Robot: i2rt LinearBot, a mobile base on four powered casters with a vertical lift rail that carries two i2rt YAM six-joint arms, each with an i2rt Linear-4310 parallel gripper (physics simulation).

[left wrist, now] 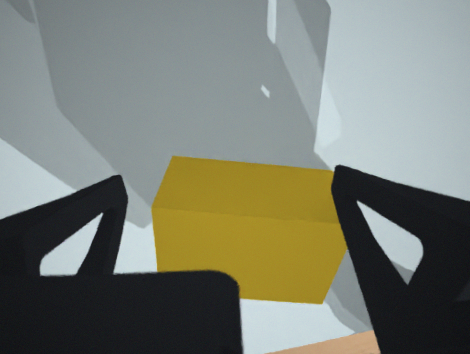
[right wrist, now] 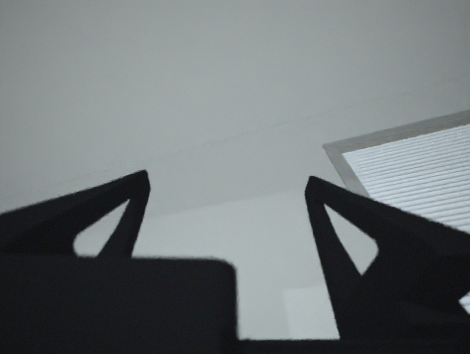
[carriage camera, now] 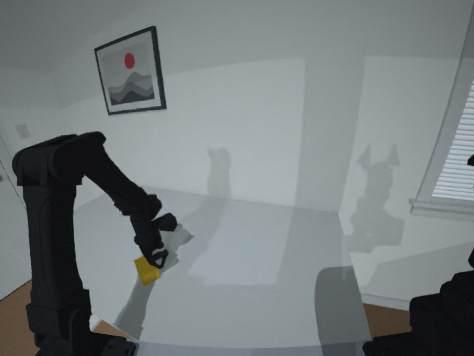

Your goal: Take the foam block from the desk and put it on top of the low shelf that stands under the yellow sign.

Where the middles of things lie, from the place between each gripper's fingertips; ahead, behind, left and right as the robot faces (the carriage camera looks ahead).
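From my right hand: yellow foam block point(left wrist: 274, 229), 67 cm to the left, 26 cm ahead, 52 cm below. Framed picture point(carriage camera: 130, 72), from my right hand: 104 cm to the left, 102 cm ahead, 21 cm above.
My left gripper: 2 cm to the right of the yellow foam block, 3 cm past, 1 cm above. Framed picture, from my left hand: 39 cm to the left, 73 cm ahead, 72 cm above.
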